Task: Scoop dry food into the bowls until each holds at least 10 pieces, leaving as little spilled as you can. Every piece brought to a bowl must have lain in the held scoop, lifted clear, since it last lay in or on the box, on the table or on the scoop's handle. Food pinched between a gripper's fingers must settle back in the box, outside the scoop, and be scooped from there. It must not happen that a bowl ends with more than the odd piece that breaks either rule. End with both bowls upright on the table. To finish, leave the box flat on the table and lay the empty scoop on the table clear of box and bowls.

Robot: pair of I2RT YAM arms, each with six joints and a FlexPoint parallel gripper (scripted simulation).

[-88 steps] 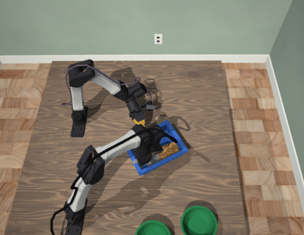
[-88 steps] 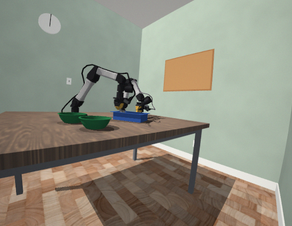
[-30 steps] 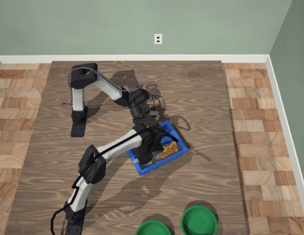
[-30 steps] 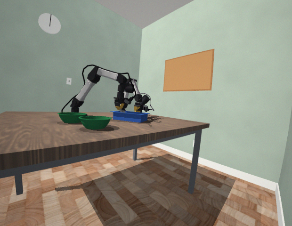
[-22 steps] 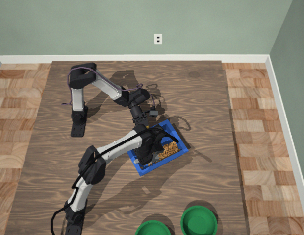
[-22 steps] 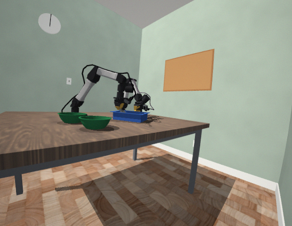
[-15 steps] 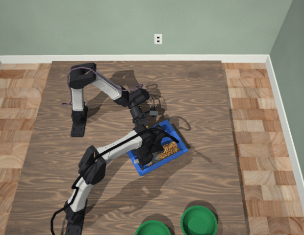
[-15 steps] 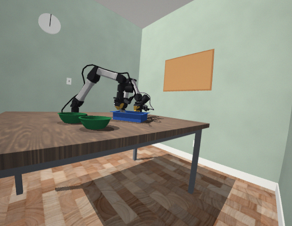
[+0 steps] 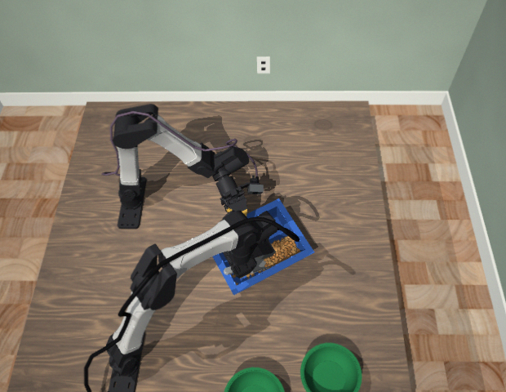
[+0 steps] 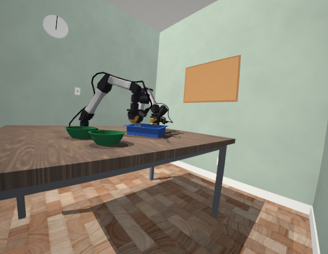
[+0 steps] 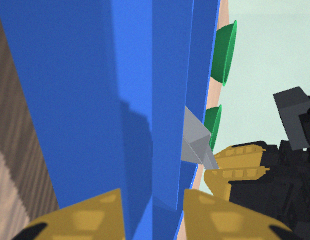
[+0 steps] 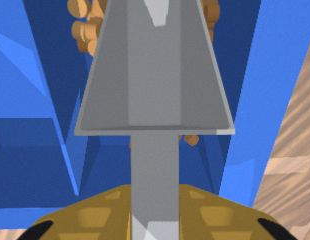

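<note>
Right now my right hand is 6 cm short of the blue box, 8 cm to the right of it and 4 cm above it. The rest, counted from my right hand: grey scoop 3 cm ahead, 1 cm to the left, 3 cm below.
</note>
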